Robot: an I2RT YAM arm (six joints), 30 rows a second.
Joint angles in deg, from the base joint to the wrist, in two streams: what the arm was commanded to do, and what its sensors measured. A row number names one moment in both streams.
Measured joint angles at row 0: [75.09, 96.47, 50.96, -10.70, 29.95, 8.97]
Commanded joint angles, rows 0 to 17: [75.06, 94.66, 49.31, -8.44, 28.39, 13.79]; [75.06, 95.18, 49.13, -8.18, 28.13, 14.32]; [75.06, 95.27, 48.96, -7.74, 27.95, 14.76]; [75.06, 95.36, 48.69, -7.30, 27.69, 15.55]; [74.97, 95.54, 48.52, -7.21, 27.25, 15.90]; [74.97, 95.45, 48.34, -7.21, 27.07, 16.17]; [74.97, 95.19, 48.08, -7.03, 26.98, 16.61]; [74.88, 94.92, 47.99, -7.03, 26.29, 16.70]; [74.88, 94.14, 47.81, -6.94, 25.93, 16.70]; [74.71, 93.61, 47.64, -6.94, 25.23, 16.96]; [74.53, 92.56, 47.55, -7.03, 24.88, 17.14]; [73.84, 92.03, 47.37, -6.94, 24.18, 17.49]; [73.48, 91.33, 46.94, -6.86, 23.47, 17.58]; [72.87, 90.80, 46.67, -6.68, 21.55, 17.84]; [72.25, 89.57, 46.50, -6.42, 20.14, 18.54]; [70.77, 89.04, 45.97, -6.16, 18.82, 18.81]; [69.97, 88.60, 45.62, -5.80, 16.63, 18.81]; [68.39, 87.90, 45.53, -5.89, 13.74, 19.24]
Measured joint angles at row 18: [71.31, 91.13, 46.59, -6.76, 21.93, 16.60]
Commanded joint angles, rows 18 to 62: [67.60, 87.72, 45.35, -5.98, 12.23, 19.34]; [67.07, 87.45, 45.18, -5.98, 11.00, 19.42]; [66.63, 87.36, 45.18, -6.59, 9.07, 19.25]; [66.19, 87.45, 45.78, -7.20, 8.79, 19.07]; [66.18, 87.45, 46.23, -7.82, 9.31, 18.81]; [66.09, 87.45, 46.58, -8.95, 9.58, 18.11]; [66.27, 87.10, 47.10, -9.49, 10.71, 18.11]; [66.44, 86.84, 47.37, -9.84, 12.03, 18.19]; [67.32, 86.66, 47.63, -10.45, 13.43, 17.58]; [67.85, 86.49, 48.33, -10.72, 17.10, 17.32]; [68.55, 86.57, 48.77, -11.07, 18.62, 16.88]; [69.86, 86.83, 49.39, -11.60, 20.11, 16.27]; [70.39, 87.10, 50.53, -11.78, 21.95, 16.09]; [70.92, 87.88, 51.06, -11.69, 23.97, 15.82]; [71.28, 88.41, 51.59, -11.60, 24.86, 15.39]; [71.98, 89.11, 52.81, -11.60, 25.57, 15.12]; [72.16, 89.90, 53.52, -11.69, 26.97, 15.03]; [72.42, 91.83, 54.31, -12.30, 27.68, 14.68]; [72.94, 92.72, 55.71, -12.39, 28.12, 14.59]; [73.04, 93.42, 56.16, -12.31, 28.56, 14.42]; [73.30, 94.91, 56.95, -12.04, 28.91, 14.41]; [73.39, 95.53, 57.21, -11.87, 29.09, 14.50]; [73.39, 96.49, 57.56, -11.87, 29.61, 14.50]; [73.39, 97.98, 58.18, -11.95, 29.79, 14.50]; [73.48, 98.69, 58.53, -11.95, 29.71, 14.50]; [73.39, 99.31, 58.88, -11.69, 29.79, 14.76]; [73.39, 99.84, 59.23, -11.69, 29.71, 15.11]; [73.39, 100.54, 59.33, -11.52, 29.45, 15.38]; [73.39, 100.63, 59.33, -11.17, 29.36, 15.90]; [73.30, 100.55, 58.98, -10.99, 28.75, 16.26]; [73.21, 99.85, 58.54, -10.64, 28.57, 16.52]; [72.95, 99.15, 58.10, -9.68, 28.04, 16.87]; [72.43, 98.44, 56.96, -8.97, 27.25, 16.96]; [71.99, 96.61, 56.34, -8.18, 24.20, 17.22]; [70.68, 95.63, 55.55, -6.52, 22.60, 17.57]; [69.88, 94.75, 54.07, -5.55, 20.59, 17.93]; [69.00, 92.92, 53.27, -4.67, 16.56, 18.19]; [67.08, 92.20, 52.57, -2.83, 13.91, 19.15]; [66.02, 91.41, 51.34, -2.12, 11.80, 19.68]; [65.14, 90.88, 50.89, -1.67, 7.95, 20.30]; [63.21, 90.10, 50.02, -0.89, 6.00, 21.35]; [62.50, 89.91, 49.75, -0.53, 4.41, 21.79]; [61.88, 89.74, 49.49, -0.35, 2.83, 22.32]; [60.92, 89.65, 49.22, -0.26, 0.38, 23.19]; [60.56, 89.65, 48.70, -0.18, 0.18, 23.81]
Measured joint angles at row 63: [61.98, 91.50, 49.98, -4.16, 8.34, 20.25]
